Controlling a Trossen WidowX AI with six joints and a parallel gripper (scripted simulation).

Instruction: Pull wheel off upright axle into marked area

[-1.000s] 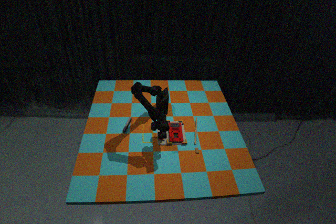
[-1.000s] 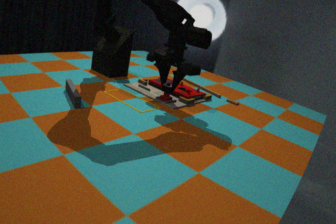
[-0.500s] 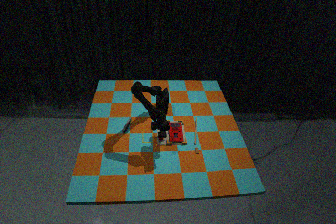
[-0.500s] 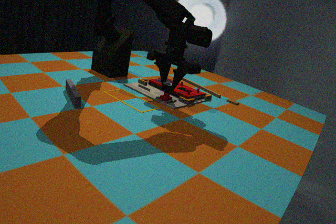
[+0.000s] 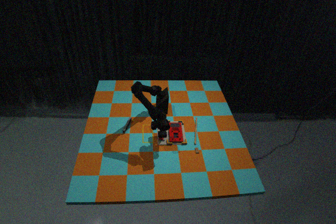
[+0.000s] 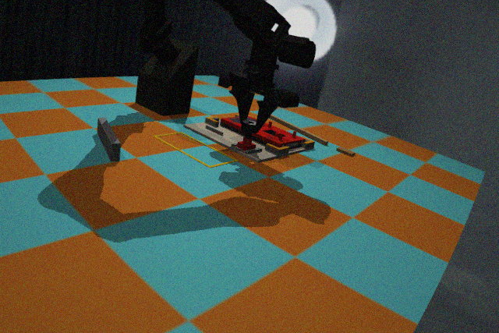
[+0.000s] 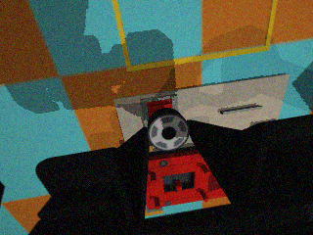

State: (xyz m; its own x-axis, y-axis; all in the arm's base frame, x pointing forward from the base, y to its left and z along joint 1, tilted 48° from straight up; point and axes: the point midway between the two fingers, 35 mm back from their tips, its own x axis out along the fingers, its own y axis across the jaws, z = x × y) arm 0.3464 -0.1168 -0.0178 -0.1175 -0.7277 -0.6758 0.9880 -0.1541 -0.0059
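Now: gripper tip 20 mm above the axle. The rest, counted from my gripper tip: wheel right at my gripper tip; then small wooden block 150 mm ahead, 250 mm to the left, 50 mm below; then grey fixture plate 40 mm behind, 100 mm to the left, 40 mm below.
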